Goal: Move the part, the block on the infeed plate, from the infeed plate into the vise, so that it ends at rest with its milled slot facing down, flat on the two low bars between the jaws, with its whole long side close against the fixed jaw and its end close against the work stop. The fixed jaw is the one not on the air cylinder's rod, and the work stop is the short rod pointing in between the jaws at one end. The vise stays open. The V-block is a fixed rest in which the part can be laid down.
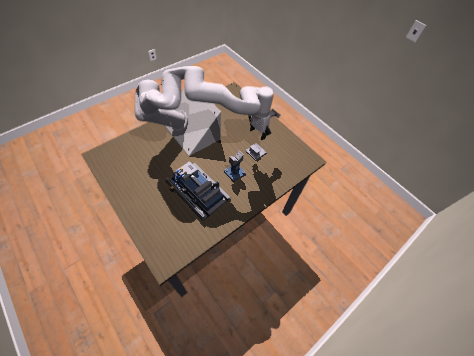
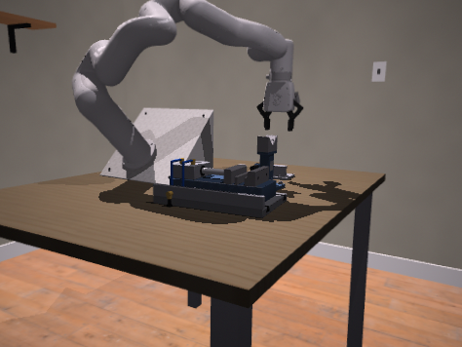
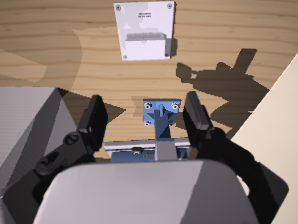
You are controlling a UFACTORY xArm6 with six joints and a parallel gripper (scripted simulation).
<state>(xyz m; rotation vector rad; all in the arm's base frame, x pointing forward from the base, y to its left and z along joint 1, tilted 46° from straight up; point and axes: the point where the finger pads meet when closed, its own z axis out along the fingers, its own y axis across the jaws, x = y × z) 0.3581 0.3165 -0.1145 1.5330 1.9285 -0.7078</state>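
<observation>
My hand is 150 mm above the part and 10 mm to the right of it. Round my hand: moving jaw (390 mm to the right, 110 mm ahead, 100 mm below); then cylinder rod (410 mm to the right, 100 mm below, 60 mm ahead); then work stop (340 mm to the right, 130 mm ahead, 90 mm below).
</observation>
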